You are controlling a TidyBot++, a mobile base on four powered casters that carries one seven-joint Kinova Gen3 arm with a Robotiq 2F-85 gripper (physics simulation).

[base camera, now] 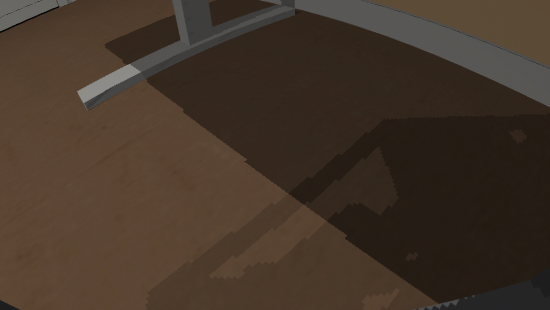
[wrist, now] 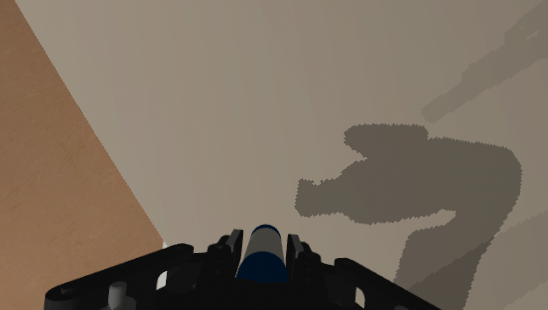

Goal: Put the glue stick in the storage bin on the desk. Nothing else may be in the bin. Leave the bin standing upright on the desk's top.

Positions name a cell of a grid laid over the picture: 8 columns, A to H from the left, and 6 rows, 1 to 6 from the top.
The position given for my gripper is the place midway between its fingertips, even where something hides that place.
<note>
In view: my gripper (wrist: D5), a glue stick (wrist: D6) and a desk (wrist: F3).
The base camera view does not show the glue stick: it is out of frame.
</note>
